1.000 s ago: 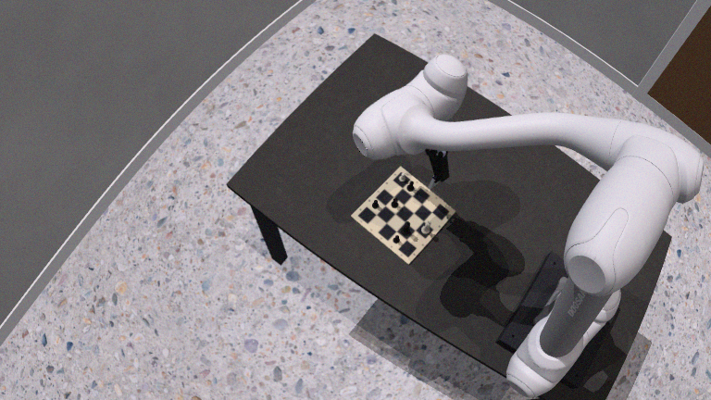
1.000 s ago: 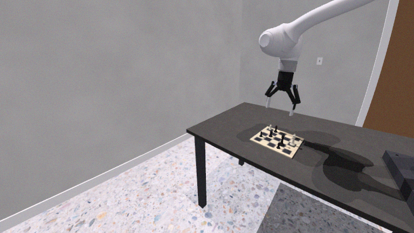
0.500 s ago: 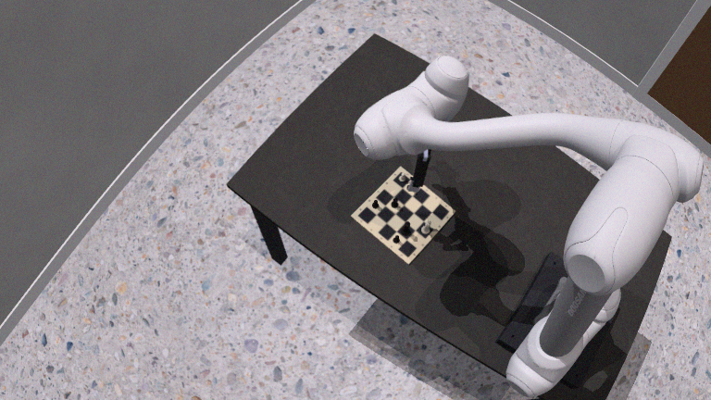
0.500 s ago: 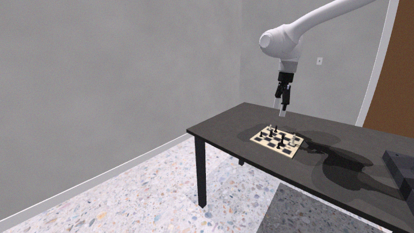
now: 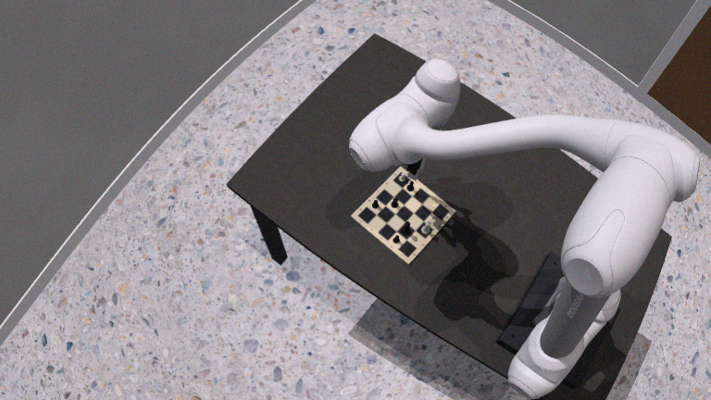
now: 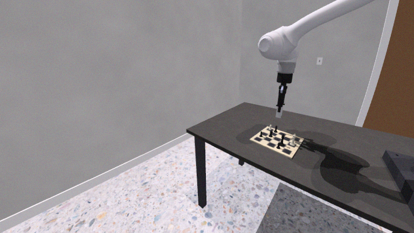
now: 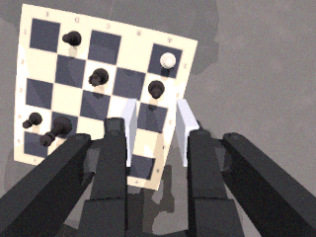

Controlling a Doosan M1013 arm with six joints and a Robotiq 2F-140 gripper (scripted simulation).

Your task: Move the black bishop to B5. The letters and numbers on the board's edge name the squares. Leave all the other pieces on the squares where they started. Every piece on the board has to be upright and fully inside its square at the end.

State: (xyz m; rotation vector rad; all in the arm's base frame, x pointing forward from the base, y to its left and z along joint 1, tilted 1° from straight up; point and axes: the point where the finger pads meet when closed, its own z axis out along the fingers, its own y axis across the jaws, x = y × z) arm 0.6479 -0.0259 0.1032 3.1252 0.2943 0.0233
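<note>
Now: the white pawn 40 mm ahead of my hand, 10 mm to the right of it and 120 mm below it. The rest, counted from my hand: chessboard (40 mm behind, 80 mm to the left, 140 mm below).
</note>
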